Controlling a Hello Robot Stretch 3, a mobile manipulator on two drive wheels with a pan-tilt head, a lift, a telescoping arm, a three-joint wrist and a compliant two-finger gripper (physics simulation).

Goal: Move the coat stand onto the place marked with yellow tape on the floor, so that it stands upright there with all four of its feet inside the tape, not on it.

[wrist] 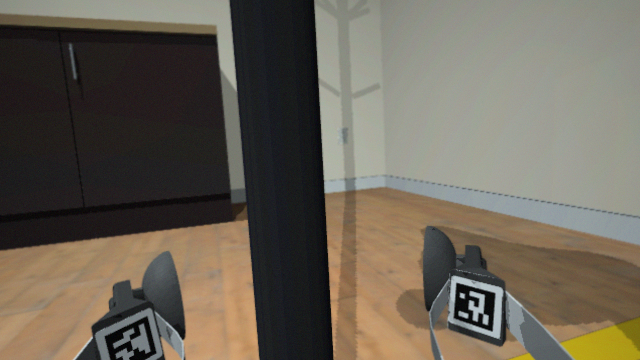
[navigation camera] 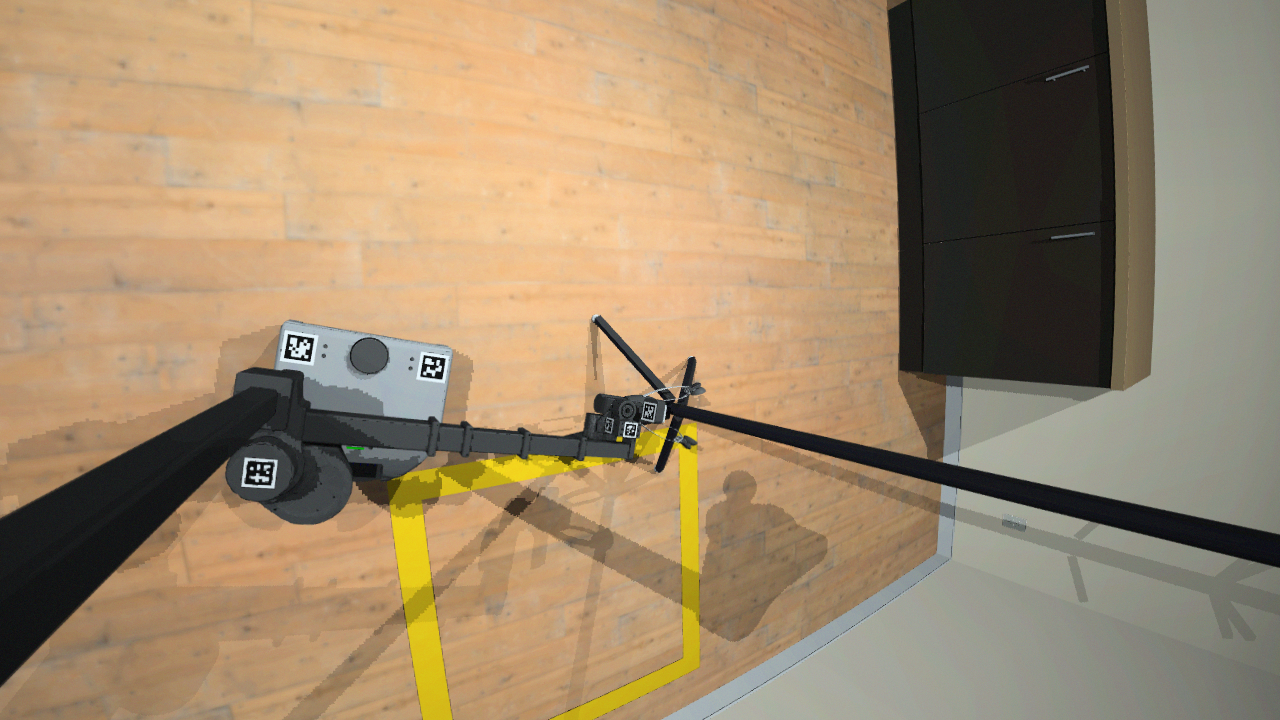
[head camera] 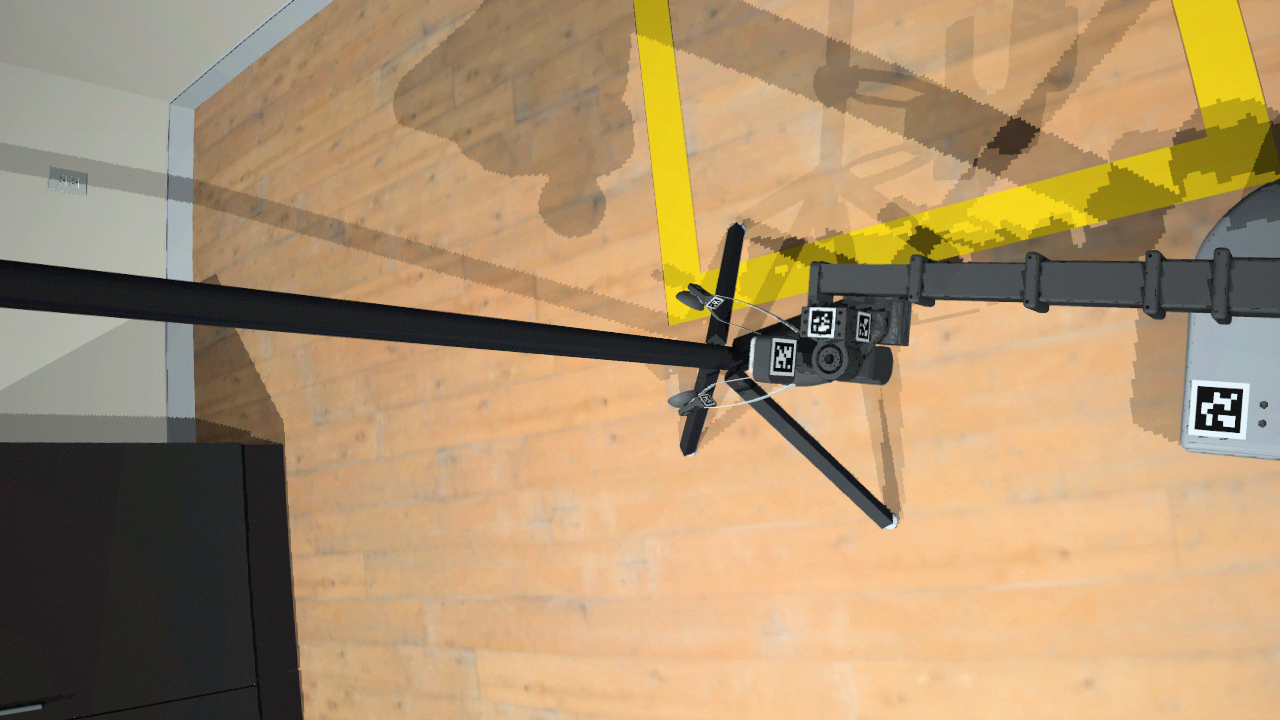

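Seen in the pictures: gripper, between the fingertips: [wrist: 304, 266]; robot's base, origin of its link: [navigation camera: 368, 354].
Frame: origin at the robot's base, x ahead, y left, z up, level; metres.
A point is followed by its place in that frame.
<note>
The black coat stand [head camera: 358, 319] {z 0.827, x -0.019, y -0.709 m} [navigation camera: 895, 461] {z 0.862, x -0.016, y -0.709 m} [wrist: 282, 150] {z 0.377, x -0.019, y -0.709 m} stands upright at a corner of the yellow tape [head camera: 662, 134] {z 0.001, x -0.413, y -1.056 m} [navigation camera: 689, 555] {z 0.001, x -0.542, y -1.076 m} [wrist: 615, 340] {z 0.001, x -0.570, y -1.093 m}. In the head camera view one leg crosses the tape and its tip shows on the inner side; two feet are outside. The fourth leg is mostly hidden under the gripper and wrist. My gripper [head camera: 686, 350] {z 0.315, x -0.025, y -0.757 m} [navigation camera: 691, 415] {z 0.315, x -0.025, y -0.757 m} [wrist: 304, 266] {z 0.315, x -0.025, y -0.757 m} is open, low down near the base, with a fingertip on either side of the pole. In the wrist view there is a gap between the pole and each finger.
A dark cabinet [head camera: 125, 573] {z 0.462, x 0.560, y -2.130 m} [navigation camera: 1011, 170] {z 0.528, x 1.097, y -2.006 m} [wrist: 150, 130] {z 0.461, x 0.577, y -2.125 m} stands against the wall. The wall's skirting board [head camera: 180, 268] {z 0.041, x -0.189, y -2.909 m} [navigation camera: 805, 644] {z 0.032, x -1.011, y -1.814 m} [wrist: 500, 197] {z 0.074, x -0.965, y -2.010 m} runs beyond the marked place. My base [head camera: 1253, 358] {z 0.160, x -0.059, y -0.098 m} [navigation camera: 358, 394] {z 0.159, x -0.079, y 0.009 m} is beside the tape, with the arm [head camera: 1074, 284] {z 0.421, x -0.102, y -0.238 m} [navigation camera: 501, 441] {z 0.422, x -0.101, y -0.230 m} extended low along one tape edge.
</note>
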